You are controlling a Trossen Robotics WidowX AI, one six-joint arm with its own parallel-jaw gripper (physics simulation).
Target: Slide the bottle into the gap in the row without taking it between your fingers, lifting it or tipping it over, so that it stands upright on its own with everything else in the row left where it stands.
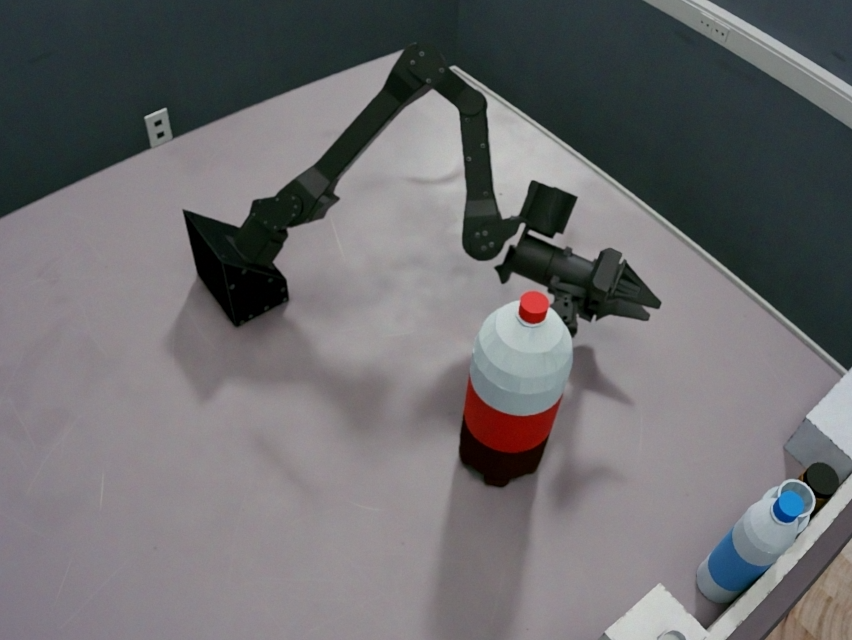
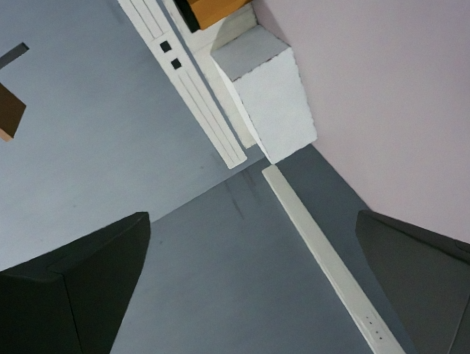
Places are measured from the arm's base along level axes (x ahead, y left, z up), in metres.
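Pixels of known places: gripper, fingertip midpoint: [image 1: 654, 312] [image 2: 254, 222]; arm's base, link origin: [image 1: 248, 254].
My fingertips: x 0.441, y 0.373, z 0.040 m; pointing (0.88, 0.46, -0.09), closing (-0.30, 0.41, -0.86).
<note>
For each thing: its top centre in the pictures, then the offset to it from my fingertips. Level surfaces: height alone.
- large bottle, top centre: [image 1: 534, 301] dx -0.009, dy -0.253, dz +0.179 m
- amber jar, top centre: [image 1: 823, 478] [image 2: 181, 15] dx +0.318, dy +0.012, dz -0.031 m
- pale round-rimmed container, top centre: [image 1: 796, 497] dx +0.310, dy -0.075, dz +0.011 m
- blue-capped bottle, top centre: [image 1: 791, 503] dx +0.311, dy -0.152, dz +0.095 m
- pale ledge, surface height: dz -0.021 m
- table, surface height: dz -0.121 m
A large bottle [image 1: 513, 392] with a red cap, red label and dark lower part stands upright near the middle of the table, apart from the row. The row at the lower right holds a white block [image 1: 834, 421] [image 2: 275, 95], an amber jar [image 1: 821, 478] [image 2: 220, 10] with a dark cap, a pale round-rimmed container [image 1: 798, 493], a blue-capped bottle [image 1: 743, 551] and another white block [image 1: 657, 614]. Table shows between the blue-capped bottle and the near block. My gripper [image 1: 653, 311] [image 2: 254, 222] is open and empty, raised above the table behind the large bottle.
A pale ledge [image 1: 785, 559] runs behind the row along the table edge. Dark walls [image 1: 619, 89] [image 2: 210, 280] rise beyond the table [image 1: 206, 482] [image 2: 380, 100]. The large bottle hides part of the table behind it.
</note>
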